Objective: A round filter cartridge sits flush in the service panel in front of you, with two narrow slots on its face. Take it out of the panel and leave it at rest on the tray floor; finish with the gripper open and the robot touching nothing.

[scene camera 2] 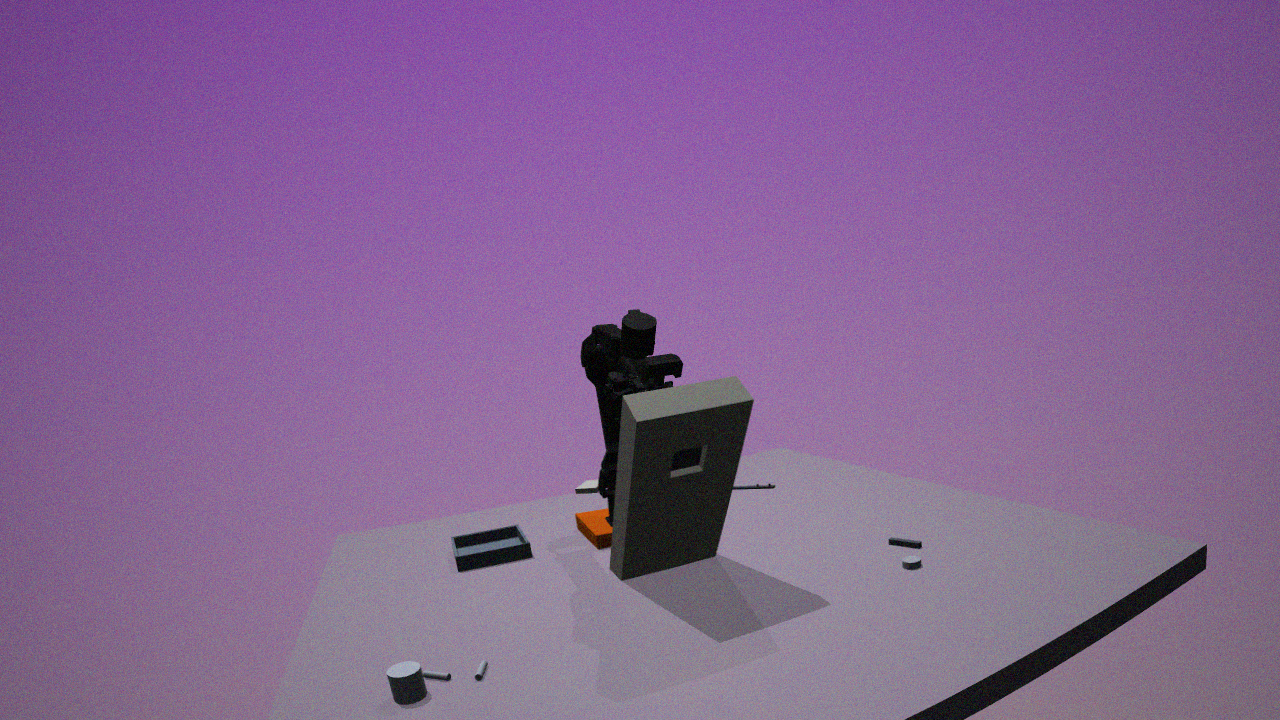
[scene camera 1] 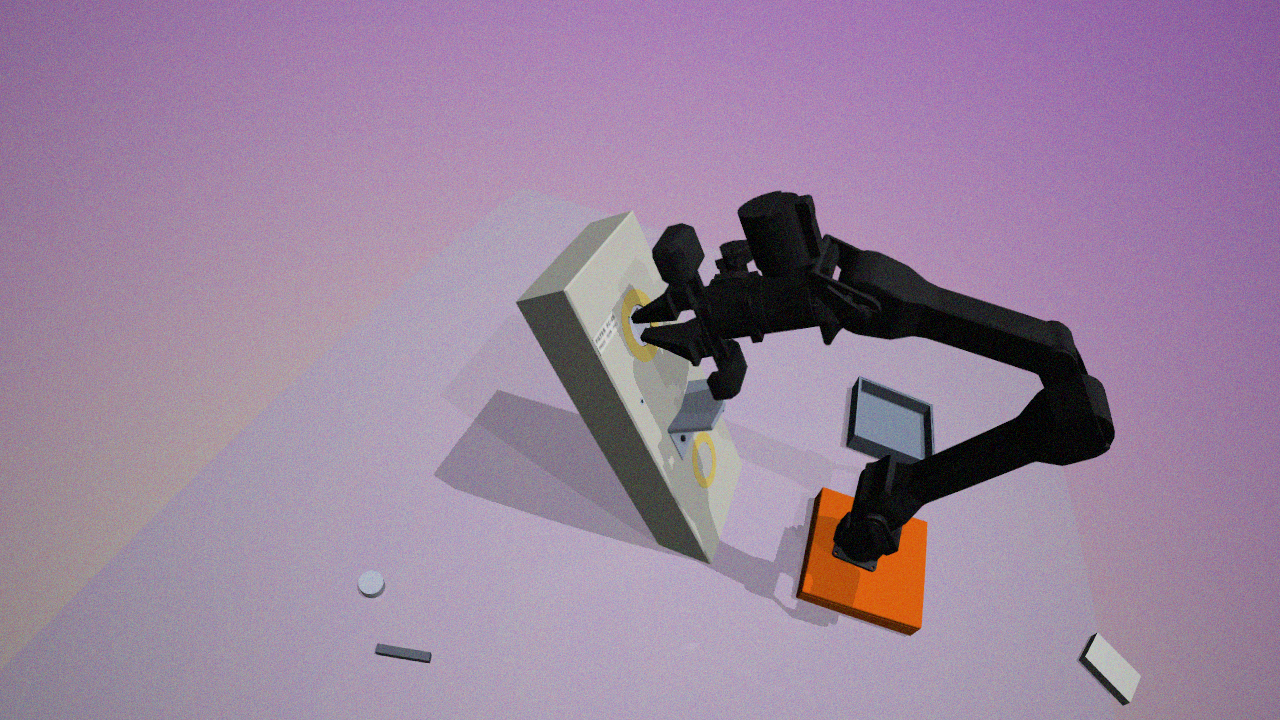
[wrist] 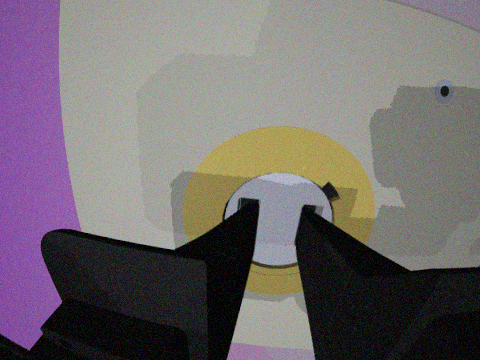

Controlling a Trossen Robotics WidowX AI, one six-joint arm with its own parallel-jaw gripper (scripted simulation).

Labels:
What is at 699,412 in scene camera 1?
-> A grey bracket.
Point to a cream service panel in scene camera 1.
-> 628,395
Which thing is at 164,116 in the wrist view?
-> A cream service panel.

